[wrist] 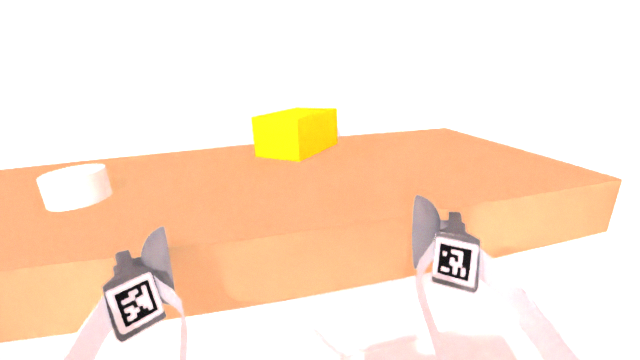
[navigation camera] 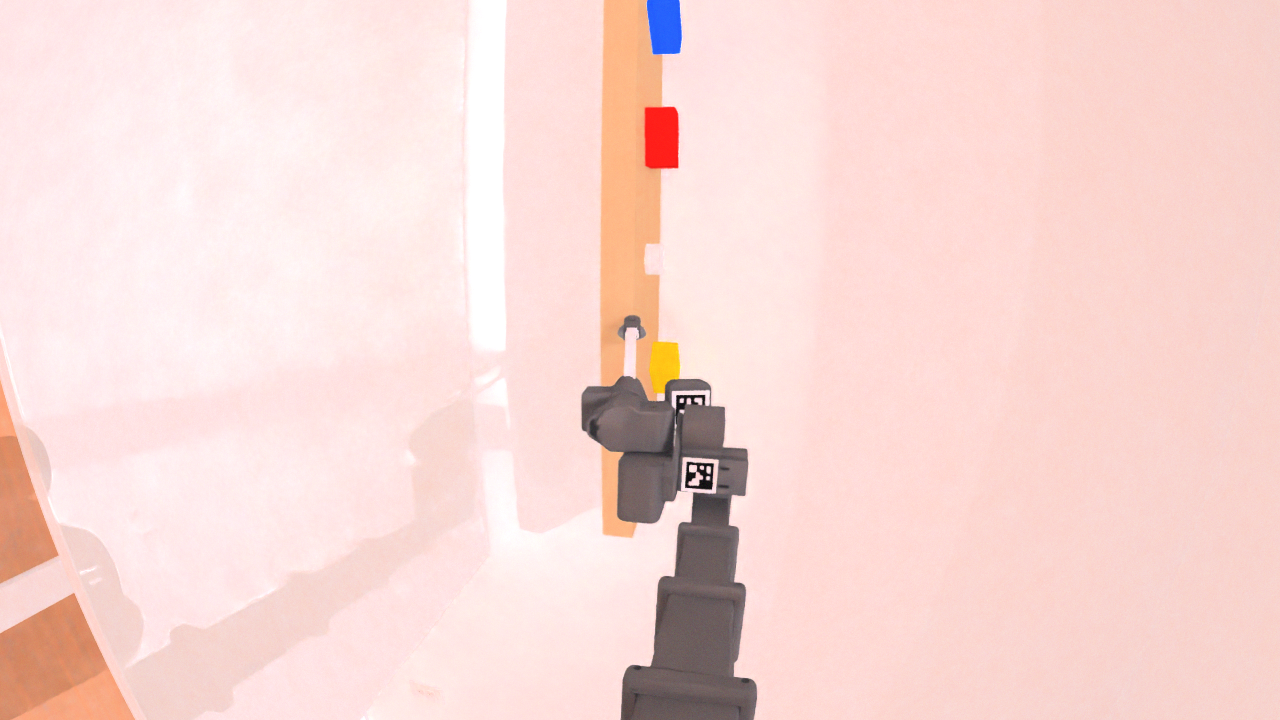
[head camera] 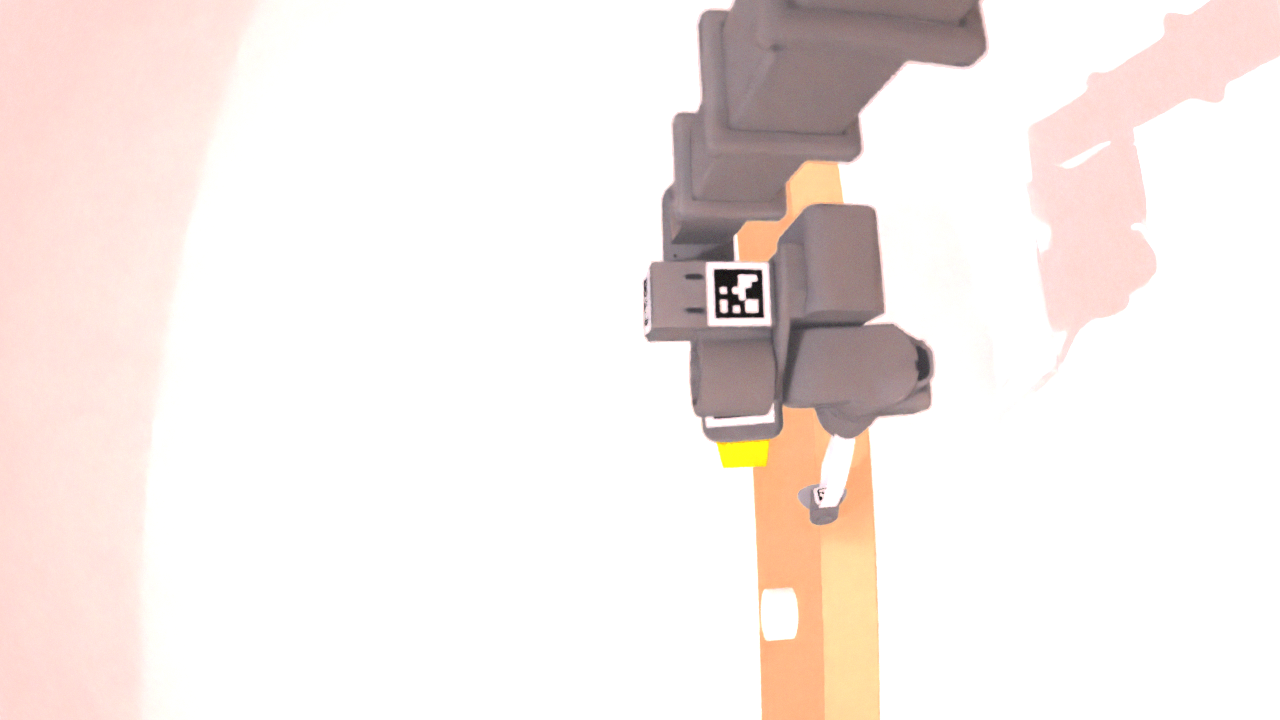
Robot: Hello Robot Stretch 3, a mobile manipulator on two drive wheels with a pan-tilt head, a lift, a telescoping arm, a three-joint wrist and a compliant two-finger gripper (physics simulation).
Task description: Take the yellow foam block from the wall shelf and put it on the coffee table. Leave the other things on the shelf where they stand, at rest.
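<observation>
The yellow foam block stands on the wall shelf, near its back edge. In the head and navigation views the wrist hides part of the block. My gripper is open and empty, its two fingertips wide apart at the shelf's front edge. In the wrist view the block is beyond the fingertips and higher in the picture, between them sideways. In the head and navigation views one fingertip shows and the other is hidden behind the wrist. I cannot identify the coffee table in these views.
A white round thing stands on the shelf left of the block in the wrist view. A red block and a blue block stand farther along. The shelf's end is at the right in the wrist view.
</observation>
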